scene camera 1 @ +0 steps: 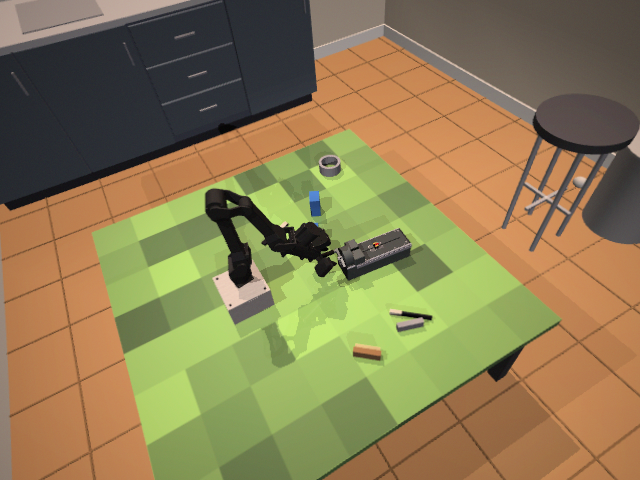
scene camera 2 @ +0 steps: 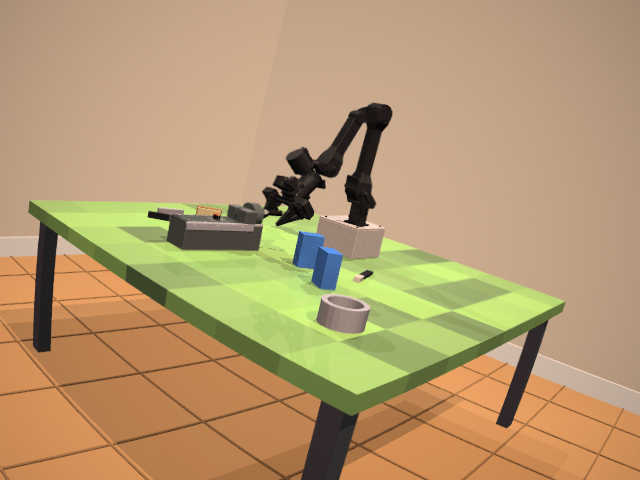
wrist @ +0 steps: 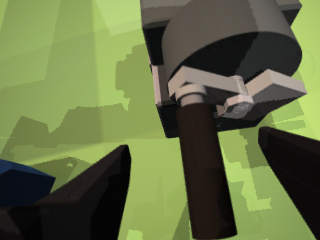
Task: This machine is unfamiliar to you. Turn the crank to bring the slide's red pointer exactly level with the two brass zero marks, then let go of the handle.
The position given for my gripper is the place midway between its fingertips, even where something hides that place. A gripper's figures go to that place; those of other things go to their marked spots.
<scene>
My gripper [scene camera 1: 331, 256]: 150 cm from the lens. A slide machine [scene camera 1: 364, 257] is 147 cm from the lens.
</scene>
